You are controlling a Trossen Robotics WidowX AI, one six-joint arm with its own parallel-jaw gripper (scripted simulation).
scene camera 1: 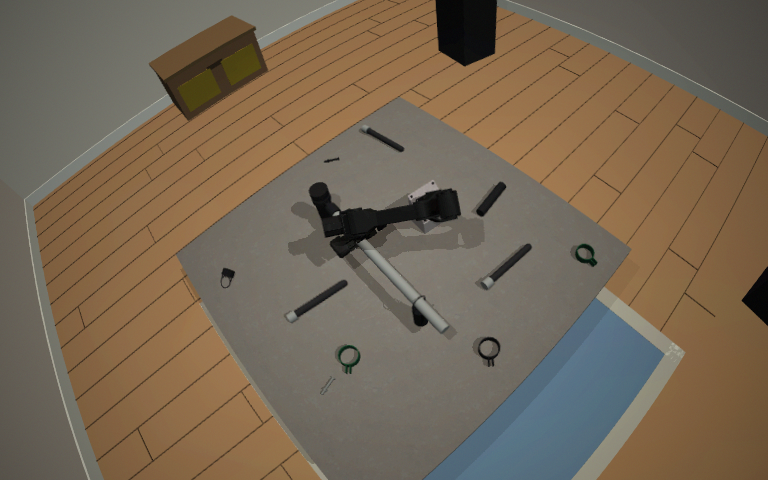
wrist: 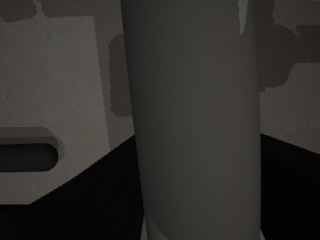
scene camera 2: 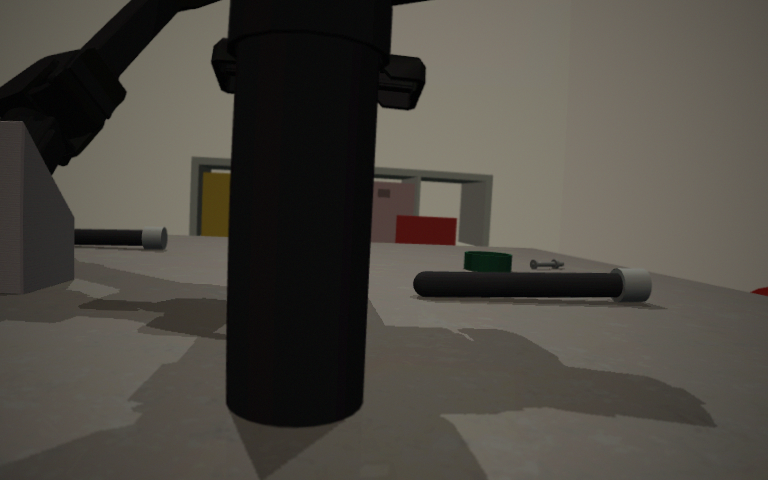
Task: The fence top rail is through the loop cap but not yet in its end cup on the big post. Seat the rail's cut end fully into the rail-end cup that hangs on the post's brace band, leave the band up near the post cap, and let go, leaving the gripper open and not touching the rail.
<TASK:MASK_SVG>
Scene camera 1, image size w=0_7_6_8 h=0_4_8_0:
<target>grey top rail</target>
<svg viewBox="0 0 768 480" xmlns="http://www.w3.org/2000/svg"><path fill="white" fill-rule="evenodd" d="M356 242L358 247L412 304L415 302L414 306L440 334L449 329L446 321L433 310L423 297L420 297L421 295L412 288L366 238L359 243Z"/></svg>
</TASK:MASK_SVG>
